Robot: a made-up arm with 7 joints.
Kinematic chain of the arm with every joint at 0, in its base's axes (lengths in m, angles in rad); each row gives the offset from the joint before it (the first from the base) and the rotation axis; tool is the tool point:
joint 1: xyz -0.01 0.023 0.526 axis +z
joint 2: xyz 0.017 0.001 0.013 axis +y
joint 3: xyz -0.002 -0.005 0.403 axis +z
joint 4: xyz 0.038 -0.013 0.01 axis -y
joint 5: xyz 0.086 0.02 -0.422 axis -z
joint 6: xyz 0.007 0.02 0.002 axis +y
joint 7: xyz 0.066 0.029 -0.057 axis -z
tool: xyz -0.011 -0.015 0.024
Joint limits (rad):
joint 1: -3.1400..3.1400
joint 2: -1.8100..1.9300
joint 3: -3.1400..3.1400
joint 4: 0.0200..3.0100
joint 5: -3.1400..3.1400
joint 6: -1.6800..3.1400
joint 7: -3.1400..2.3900
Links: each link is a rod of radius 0.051 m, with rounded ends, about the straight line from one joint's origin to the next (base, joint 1, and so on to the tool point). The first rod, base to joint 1, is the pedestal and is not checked.
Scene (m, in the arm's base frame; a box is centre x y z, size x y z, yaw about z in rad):
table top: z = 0
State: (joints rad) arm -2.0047 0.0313 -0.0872 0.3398 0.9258 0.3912 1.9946
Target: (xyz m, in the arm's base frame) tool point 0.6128 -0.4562 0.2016
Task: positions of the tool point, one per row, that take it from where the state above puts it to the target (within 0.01 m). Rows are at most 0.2 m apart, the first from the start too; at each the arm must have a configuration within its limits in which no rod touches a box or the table.
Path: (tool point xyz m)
1: -0.1266 -0.4331 0.5327
2: -0.0094 -0.5423 0.4930
3: 0.1475 -0.6046 0.4357
4: 0.3200 -0.6088 0.3655
5: 0.4824 -0.5555 0.2864
6: 0.6128 -0.4562 0.2016

